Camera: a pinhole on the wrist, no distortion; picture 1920 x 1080 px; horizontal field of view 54.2 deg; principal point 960.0 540.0 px. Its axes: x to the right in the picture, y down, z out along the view. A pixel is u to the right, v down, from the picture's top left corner.
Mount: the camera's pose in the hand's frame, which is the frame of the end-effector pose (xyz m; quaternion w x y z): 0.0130 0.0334 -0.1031 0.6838 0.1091 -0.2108 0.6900
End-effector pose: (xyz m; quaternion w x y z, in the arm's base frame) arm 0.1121 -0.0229 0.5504 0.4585 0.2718 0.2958 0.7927
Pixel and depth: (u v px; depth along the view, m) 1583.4 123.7 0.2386
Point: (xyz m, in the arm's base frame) 0.2064 0.0369 0.6561
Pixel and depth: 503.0 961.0 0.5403
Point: 0.5807 0.0164 0.4968
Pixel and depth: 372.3 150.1 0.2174
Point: 0.2159 0.0692 0.5108
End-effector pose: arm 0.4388 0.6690 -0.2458 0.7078 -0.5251 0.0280 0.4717
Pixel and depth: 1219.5 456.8 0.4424
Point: 0.3507 0.8944 -0.0100
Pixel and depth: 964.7 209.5 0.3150
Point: 0.4420 0.8264 -0.1005
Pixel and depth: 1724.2 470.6 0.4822
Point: 0.2281 0.9593 -0.0354
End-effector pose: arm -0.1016 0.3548 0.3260 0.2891 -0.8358 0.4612 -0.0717
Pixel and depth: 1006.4 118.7 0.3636
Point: 0.1016 0.4667 0.1925
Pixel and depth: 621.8 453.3 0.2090
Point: -0.0107 0.4244 0.3223
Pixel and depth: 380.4 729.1 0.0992
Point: -0.0910 0.3652 0.3726
